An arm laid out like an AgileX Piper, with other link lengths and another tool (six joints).
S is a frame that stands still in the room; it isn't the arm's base.
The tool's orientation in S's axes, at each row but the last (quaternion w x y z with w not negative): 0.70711, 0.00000, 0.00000, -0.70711; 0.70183, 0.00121, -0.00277, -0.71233; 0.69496, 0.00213, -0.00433, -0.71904; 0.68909, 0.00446, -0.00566, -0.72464; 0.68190, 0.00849, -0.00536, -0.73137; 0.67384, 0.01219, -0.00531, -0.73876
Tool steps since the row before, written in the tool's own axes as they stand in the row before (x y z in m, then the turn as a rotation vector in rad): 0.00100, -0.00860, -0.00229, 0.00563, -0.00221, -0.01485; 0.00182, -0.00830, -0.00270, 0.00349, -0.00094, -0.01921; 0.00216, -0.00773, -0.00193, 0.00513, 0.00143, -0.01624; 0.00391, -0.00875, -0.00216, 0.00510, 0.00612, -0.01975; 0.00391, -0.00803, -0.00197, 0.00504, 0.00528, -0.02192; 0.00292, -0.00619, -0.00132, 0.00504, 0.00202, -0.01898
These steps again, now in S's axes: -0.00860, -0.00100, -0.00229, -0.00221, -0.00563, -0.01485; -0.00831, -0.00170, -0.00274, -0.00088, -0.00352, -0.01921; -0.00778, -0.00190, -0.00199, 0.00140, -0.00523, -0.01621; -0.00890, -0.00347, -0.00228, 0.00614, -0.00544, -0.01965; -0.00824, -0.00333, -0.00215, 0.00535, -0.00532, -0.02184; -0.00640, -0.00233, -0.00150, 0.00203, -0.00504, -0.01898
